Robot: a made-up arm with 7 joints. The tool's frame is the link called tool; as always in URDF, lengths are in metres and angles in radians.
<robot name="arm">
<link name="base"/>
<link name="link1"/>
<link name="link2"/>
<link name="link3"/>
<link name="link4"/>
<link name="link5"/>
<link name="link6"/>
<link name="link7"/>
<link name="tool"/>
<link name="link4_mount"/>
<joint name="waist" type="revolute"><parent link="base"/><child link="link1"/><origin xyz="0.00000 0.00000 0.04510" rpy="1.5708 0.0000 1.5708"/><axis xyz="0 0 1"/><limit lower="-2.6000" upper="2.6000" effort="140" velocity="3.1"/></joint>
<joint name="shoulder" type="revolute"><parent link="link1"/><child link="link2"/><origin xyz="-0.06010 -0.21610 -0.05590" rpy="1.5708 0.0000 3.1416"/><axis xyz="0 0 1"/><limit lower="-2.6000" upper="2.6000" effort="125" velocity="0.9"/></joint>
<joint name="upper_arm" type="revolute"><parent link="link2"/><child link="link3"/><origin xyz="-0.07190 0.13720 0.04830" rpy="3.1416 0.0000 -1.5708"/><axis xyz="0 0 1"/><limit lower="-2.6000" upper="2.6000" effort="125" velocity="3"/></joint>
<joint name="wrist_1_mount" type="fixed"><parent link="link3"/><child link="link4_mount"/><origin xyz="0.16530 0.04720 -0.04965"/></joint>
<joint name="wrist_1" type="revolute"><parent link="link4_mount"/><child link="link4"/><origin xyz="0.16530 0.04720 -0.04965" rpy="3.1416 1.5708 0.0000"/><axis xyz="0 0 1"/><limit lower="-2.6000" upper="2.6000" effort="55" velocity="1.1"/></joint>
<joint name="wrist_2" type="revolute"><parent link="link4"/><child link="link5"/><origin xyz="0.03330 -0.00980 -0.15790" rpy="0.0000 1.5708 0.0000"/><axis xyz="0 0 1"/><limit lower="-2.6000" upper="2.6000" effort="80" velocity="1.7"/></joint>
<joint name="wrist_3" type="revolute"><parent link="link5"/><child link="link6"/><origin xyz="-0.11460 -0.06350 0.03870" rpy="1.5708 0.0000 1.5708"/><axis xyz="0 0 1"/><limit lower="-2.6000" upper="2.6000" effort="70" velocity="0.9"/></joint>
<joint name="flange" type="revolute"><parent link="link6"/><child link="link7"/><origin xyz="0.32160 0.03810 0.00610" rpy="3.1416 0.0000 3.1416"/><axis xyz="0 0 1"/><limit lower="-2.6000" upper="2.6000" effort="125" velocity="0.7"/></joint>
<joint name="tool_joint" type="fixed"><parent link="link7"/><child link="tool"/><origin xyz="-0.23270 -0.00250 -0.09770" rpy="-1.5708 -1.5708 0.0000"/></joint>
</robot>
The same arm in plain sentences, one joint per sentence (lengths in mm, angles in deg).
The arm has seven revolute joints in a row. What follows holds with every joint at zero, and every direction is one of the base frame's. Joint 1 sits 45.1 mm along +z from the base frame's origin and rotates about +x, from -148.97 to 148.97 deg. Joint 2 sits 55.9 mm along -x and 60.1 mm along -y and 216.1 mm along -z from joint 1 and rotates about +z, from -148.97 to 148.97 deg. Joint 3 sits 137.2 mm along +x and 71.9 mm along +y and 48.3 mm along +z from joint 2 and rotates about -z, from -148.97 to 148.97 deg. Joint 4 sits 330.6 mm along -x and 94.4 mm along +y and 99.3 mm along +z from joint 3 and rotates about +x, from -148.97 to 148.97 deg. Joint 5 sits 157.9 mm along -x and 9.8 mm along +y and 33.3 mm along +z from joint 4 and rotates about +z, from -148.97 to 148.97 deg. Joint 6 sits 114.6 mm along +x and 63.5 mm along +y and 38.7 mm along +z from joint 5 and rotates about -x, from -148.97 to 148.97 deg. Joint 7 sits 6.1 mm along -x and 321.6 mm along -y and 38.1 mm along +z from joint 6 and rotates about +x, from -148.97 to 148.97 deg. The tool frame, which is the frame that the pose is given for, sits 97.7 mm along -x and 232.7 mm along -y and 2.5 mm along -z from joint 7; its axes are the base frame's turned by roll 0.00, pitch 0.00 and yaw 0.00 deg (as in URDF: about the fixed x, then y, then z).
